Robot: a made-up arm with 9 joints. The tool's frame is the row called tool. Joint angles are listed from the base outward.
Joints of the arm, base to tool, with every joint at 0 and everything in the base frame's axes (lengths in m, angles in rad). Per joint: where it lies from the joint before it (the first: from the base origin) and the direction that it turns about. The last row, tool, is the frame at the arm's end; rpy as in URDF.
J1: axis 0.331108 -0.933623 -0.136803 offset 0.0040 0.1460 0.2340
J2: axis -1 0 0 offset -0.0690 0.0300 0.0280
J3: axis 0 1 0 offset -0.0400 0.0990 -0.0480
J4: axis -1 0 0 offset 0.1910 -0.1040 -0.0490
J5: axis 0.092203 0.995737 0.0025 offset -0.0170 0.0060 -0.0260
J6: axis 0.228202 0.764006 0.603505 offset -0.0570 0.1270 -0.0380
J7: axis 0 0 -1 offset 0.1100 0.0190 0.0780
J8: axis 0 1 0 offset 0.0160 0.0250 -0.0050
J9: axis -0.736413 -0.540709 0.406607 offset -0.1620 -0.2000 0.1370
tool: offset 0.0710 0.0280 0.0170 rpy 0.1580 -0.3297 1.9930
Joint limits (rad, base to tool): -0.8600..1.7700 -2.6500..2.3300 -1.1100..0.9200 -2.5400..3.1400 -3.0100..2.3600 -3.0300..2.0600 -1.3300..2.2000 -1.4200..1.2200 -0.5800..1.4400
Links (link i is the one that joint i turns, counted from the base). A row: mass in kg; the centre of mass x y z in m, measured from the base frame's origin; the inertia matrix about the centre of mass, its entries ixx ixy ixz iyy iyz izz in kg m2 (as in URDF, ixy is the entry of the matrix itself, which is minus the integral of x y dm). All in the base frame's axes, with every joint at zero. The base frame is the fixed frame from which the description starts. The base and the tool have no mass.
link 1: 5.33; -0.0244 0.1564 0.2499; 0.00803 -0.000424 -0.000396 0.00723 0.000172 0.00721
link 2: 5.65; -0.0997 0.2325 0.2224; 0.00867 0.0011 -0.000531 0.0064 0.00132 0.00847
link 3: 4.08; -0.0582 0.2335 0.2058; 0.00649 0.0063 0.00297 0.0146 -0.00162 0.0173
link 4: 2.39; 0.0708 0.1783 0.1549; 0.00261 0 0 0.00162 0 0.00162
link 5: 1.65; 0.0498 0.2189 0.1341; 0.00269 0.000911 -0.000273 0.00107 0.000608 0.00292
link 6: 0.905; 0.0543 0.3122 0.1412; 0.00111 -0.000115 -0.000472 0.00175 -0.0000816 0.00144
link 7: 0.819; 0.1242 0.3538 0.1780; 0.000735 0 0 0.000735 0 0.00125
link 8: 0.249; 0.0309 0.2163 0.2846; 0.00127 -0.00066 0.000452 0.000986 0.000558 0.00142
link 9: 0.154; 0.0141 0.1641 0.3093; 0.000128 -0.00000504 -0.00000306 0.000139 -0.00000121 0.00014
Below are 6 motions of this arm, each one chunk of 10 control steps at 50 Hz.
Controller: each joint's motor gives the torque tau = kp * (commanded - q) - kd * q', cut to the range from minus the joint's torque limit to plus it. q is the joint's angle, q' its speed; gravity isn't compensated. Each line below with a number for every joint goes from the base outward.
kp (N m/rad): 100 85 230 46 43 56 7 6.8 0.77
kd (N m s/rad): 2 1.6 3 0.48 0.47 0.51 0.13 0.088 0.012
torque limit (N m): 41 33 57 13 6.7 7.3 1.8 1.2 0.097
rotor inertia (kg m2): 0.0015 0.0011 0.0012 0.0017 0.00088 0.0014 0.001 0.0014 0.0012
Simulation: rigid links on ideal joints. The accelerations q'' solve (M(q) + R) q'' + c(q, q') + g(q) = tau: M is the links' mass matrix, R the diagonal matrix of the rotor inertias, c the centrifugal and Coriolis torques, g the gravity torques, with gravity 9.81 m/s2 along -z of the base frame. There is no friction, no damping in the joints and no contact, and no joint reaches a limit. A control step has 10 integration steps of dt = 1/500 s. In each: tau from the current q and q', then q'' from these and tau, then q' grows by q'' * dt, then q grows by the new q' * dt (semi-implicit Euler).
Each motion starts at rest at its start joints. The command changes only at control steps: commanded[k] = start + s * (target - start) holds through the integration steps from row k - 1 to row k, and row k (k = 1, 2, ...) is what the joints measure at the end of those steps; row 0 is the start. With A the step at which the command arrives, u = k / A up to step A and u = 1 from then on. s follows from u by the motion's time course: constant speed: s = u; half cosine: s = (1 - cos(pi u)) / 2; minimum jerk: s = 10 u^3 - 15 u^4 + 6 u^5; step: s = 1 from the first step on.
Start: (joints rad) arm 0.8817 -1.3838 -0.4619 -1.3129 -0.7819 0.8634 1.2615 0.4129 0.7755
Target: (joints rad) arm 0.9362 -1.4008 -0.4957 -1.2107 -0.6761 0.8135 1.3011 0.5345 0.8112
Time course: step
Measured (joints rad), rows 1 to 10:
1: 0.8986 -1.3989 -0.4743 -1.2746 -0.7080 0.7885 1.2856 0.4506 0.7864
2: 0.9408 -1.4136 -0.4889 -1.2416 -0.6828 0.7671 1.3564 0.5109 0.8010
3: 0.9911 -1.4178 -0.5030 -1.2366 -0.6820 0.7935 1.3952 0.5141 0.8108
4: 1.0381 -1.4135 -0.5205 -1.2470 -0.6690 0.8144 1.3860 0.4775 0.8205
5: 1.0770 -1.4057 -0.5403 -1.2632 -0.6600 0.8236 1.3613 0.4503 0.8356
6: 1.1060 -1.4004 -0.5581 -1.2801 -0.6621 0.8231 1.3350 0.4460 0.8538
7: 1.1243 -1.4021 -0.5697 -1.2966 -0.6694 0.8173 1.3097 0.4542 0.8689
8: 1.1316 -1.4112 -0.5730 -1.3131 -0.6756 0.8107 1.2896 0.4667 0.8758
9: 1.1284 -1.4258 -0.5690 -1.3286 -0.6789 0.8050 1.2789 0.4832 0.8729
10: 1.1163 -1.4421 -0.5601 -1.3408 -0.6801 0.8001 1.2778 0.5046 0.8608

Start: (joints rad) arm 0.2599 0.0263 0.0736 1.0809 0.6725 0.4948 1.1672 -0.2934 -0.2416
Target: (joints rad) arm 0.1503 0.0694 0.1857 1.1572 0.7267 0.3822 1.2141 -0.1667 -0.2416
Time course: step
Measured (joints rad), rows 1 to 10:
1: 0.2759 0.0324 0.1201 1.0977 0.7247 0.3680 1.1184 -0.2345 -0.2422
2: 0.2895 0.0510 0.1786 1.0940 0.6951 0.3343 1.1508 -0.1333 -0.2480
3: 0.2803 0.0703 0.2196 1.0865 0.6884 0.3656 1.1986 -0.1040 -0.2581
4: 0.2480 0.0830 0.2410 1.1000 0.7225 0.4022 1.2187 -0.1240 -0.2633
5: 0.2024 0.0912 0.2514 1.1324 0.7525 0.4299 1.2312 -0.1350 -0.2541
6: 0.1550 0.1012 0.2598 1.1688 0.7628 0.4403 1.2484 -0.1264 -0.2306
7: 0.1144 0.1170 0.2691 1.1965 0.7596 0.4394 1.2734 -0.1228 -0.2003
8: 0.0848 0.1376 0.2774 1.2126 0.7525 0.4361 1.3031 -0.1479 -0.1721
9: 0.0676 0.1593 0.2827 1.2217 0.7449 0.4325 1.3331 -0.2030 -0.1525
10: 0.0618 0.1778 0.2836 1.2299 0.7358 0.4266 1.3611 -0.2728 -0.1444

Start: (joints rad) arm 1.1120 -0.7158 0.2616 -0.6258 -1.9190 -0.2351 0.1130 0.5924 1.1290
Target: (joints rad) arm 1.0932 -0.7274 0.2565 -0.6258 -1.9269 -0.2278 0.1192 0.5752 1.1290
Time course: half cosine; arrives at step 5
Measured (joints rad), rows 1 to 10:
1: 1.1157 -0.7078 0.2674 -0.6325 -1.9120 -0.2422 0.1156 0.5981 1.1285
2: 1.1188 -0.6903 0.2755 -0.6382 -1.9052 -0.2442 0.1325 0.6135 1.1272
3: 1.1141 -0.6687 0.2790 -0.6356 -1.9027 -0.2388 0.1455 0.6261 1.1225
4: 1.1021 -0.6467 0.2784 -0.6264 -1.9049 -0.2328 0.1394 0.6307 1.1136
5: 1.0876 -0.6263 0.2781 -0.6136 -1.9094 -0.2305 0.1189 0.6309 1.1024
6: 1.0746 -0.6089 0.2811 -0.5981 -1.9130 -0.2321 0.0976 0.6314 1.0924
7: 1.0644 -0.5952 0.2870 -0.5809 -1.9144 -0.2357 0.0838 0.6338 1.0855
8: 1.0560 -0.5854 0.2936 -0.5640 -1.9149 -0.2395 0.0772 0.6366 1.0822
9: 1.0486 -0.5790 0.2991 -0.5502 -1.9157 -0.2429 0.0741 0.6377 1.0821
10: 1.0424 -0.5754 0.3025 -0.5418 -1.9169 -0.2454 0.0727 0.6358 1.0845

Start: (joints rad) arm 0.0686 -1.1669 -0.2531 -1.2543 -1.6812 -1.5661 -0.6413 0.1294 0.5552
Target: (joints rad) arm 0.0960 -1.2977 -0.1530 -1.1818 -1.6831 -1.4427 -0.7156 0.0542 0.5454
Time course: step
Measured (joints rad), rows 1 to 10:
1: 0.0943 -1.1907 -0.2161 -1.2488 -1.7270 -1.4800 -0.6074 0.1132 0.5615
2: 0.1196 -1.2215 -0.1556 -1.2472 -1.7120 -1.4289 -0.6124 -0.0048 0.5605
3: 0.1279 -1.2369 -0.1138 -1.2405 -1.6641 -1.4111 -0.6232 -0.0985 0.5650
4: 0.1248 -1.2328 -0.1040 -1.2236 -1.6348 -1.3943 -0.6404 -0.1055 0.5761
5: 0.1175 -1.2131 -0.1168 -1.2046 -1.6293 -1.3907 -0.6876 -0.0521 0.5816
6: 0.1124 -1.1881 -0.1349 -1.1877 -1.6399 -1.3978 -0.7554 0.0203 0.5728
7: 0.1123 -1.1679 -0.1452 -1.1715 -1.6529 -1.4052 -0.8165 0.0783 0.5492
8: 0.1160 -1.1571 -0.1440 -1.1561 -1.6567 -1.4080 -0.8512 0.1062 0.5169
9: 0.1199 -1.1538 -0.1354 -1.1437 -1.6503 -1.4057 -0.8573 0.1064 0.4841
10: 0.1215 -1.1536 -0.1262 -1.1367 -1.6401 -1.4002 -0.8465 0.0898 0.4580

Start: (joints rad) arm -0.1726 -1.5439 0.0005 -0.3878 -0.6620 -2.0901 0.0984 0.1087 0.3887
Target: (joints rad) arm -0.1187 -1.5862 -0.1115 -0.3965 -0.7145 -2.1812 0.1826 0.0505 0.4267
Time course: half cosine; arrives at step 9
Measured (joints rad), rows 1 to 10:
1: -0.1702 -1.5280 -0.0009 -0.3989 -0.6606 -2.0883 0.1038 0.1058 0.3904
2: -0.1652 -1.4940 -0.0067 -0.4131 -0.6478 -2.0862 0.1229 0.0989 0.3957
3: -0.1589 -1.4553 -0.0176 -0.4192 -0.6321 -2.0835 0.1433 0.0902 0.4040
4: -0.1513 -1.4219 -0.0327 -0.4143 -0.6247 -2.0852 0.1473 0.0827 0.4123
5: -0.1422 -1.4004 -0.0510 -0.3973 -0.6314 -2.0956 0.1297 0.0797 0.4172
6: -0.1315 -1.3928 -0.0703 -0.3688 -0.6522 -2.1130 0.0988 0.0813 0.4156
7: -0.1202 -1.3963 -0.0877 -0.3331 -0.6826 -2.1334 0.0683 0.0835 0.4062
8: -0.1105 -1.4051 -0.1007 -0.2984 -0.7158 -2.1529 0.0498 0.0791 0.3896
9: -0.1050 -1.4132 -0.1073 -0.2729 -0.7449 -2.1682 0.0509 0.0614 0.3693
10: -0.1060 -1.4169 -0.1080 -0.2612 -0.7637 -2.1781 0.0729 0.0288 0.3506

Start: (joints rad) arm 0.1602 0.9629 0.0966 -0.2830 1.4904 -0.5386 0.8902 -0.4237 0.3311
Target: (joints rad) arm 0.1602 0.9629 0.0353 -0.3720 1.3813 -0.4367 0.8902 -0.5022 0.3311
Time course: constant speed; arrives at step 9
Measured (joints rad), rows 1 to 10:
1: 0.1684 0.9566 0.1025 -0.2751 1.4771 -0.5185 0.9015 -0.4327 0.3330
2: 0.1824 0.9430 0.1135 -0.2551 1.4703 -0.4995 0.9106 -0.4567 0.3358
3: 0.1938 0.9302 0.1225 -0.2352 1.4685 -0.4818 0.9234 -0.4841 0.3399
4: 0.1976 0.9231 0.1254 -0.2242 1.4652 -0.4647 0.9446 -0.5039 0.3467
5: 0.1929 0.9232 0.1214 -0.2251 1.4573 -0.4510 0.9721 -0.5119 0.3566
6: 0.1829 0.9292 0.1121 -0.2363 1.4445 -0.4413 1.0011 -0.5124 0.3690
7: 0.1725 0.9384 0.1000 -0.2531 1.4284 -0.4339 1.0258 -0.5136 0.3820
8: 0.1657 0.9473 0.0874 -0.2704 1.4112 -0.4268 1.0415 -0.5225 0.3934
9: 0.1643 0.9534 0.0760 -0.2852 1.3942 -0.4189 1.0462 -0.5410 0.4011
10: 0.1673 0.9545 0.0678 -0.2950 1.3861 -0.4220 1.0338 -0.5660 0.4033

